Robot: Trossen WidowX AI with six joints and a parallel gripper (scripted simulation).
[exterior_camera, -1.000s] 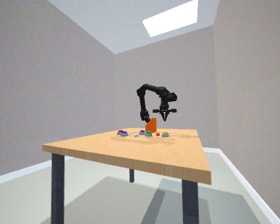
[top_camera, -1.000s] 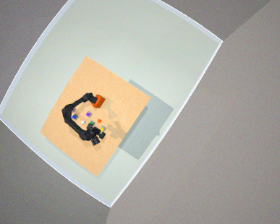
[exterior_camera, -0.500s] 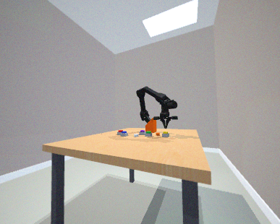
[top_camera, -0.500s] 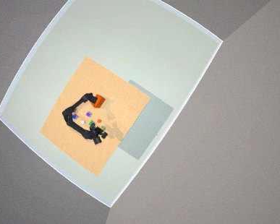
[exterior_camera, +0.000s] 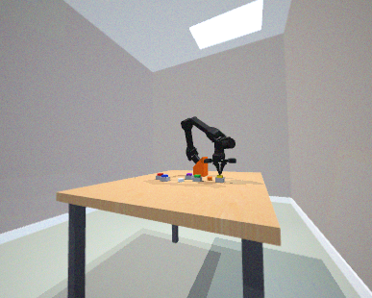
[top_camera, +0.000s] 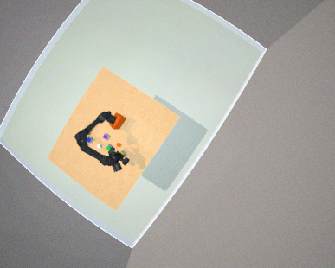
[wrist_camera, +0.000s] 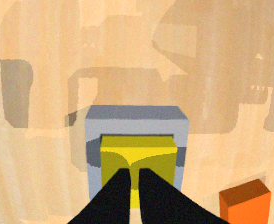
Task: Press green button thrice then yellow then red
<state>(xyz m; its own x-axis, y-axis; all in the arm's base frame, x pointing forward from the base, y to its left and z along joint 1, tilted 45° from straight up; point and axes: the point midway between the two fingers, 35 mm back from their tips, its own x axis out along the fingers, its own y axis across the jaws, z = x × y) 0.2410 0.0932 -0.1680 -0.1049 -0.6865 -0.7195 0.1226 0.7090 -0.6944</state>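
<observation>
Right now the yellow button is 1 cm below my gripper tip. From my gripper tip the other things lie so: purple button 22 cm to the right, 7 cm behind, 1 cm below; small orange block 7 cm to the right, 6 cm behind, 3 cm below; green button 14 cm to the right, 1 cm below, 1 cm ahead.
</observation>
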